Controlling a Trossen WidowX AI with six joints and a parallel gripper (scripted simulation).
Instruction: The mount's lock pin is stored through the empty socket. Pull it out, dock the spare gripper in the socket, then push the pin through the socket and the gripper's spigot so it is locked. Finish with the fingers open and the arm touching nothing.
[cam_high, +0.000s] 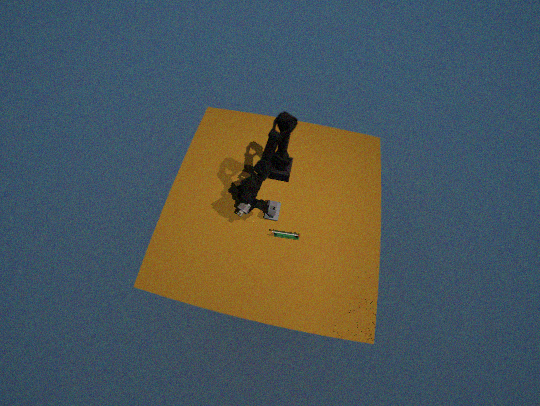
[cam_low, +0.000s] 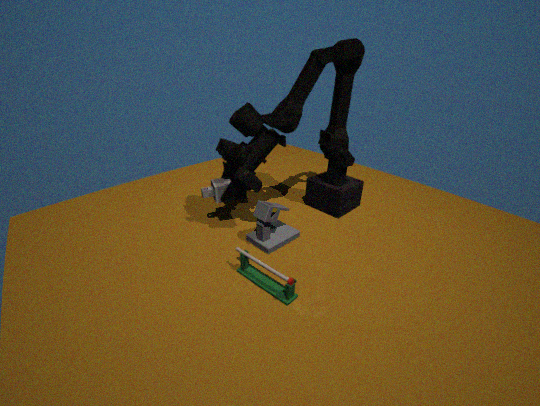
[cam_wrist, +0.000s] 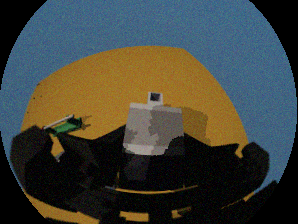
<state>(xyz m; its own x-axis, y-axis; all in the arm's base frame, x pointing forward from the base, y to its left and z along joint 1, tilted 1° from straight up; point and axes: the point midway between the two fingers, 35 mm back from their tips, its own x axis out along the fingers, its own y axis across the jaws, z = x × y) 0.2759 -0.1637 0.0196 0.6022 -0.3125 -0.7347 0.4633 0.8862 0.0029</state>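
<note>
Right now my gripper tip is 150 mm to the right of the grey mount, 30 mm past it and 30 mm above it. The rest, counted from my gripper tip: spare gripper 10 mm behind, 10 mm above; green mount 250 mm to the left, 100 mm ahead, 60 mm below.
</note>
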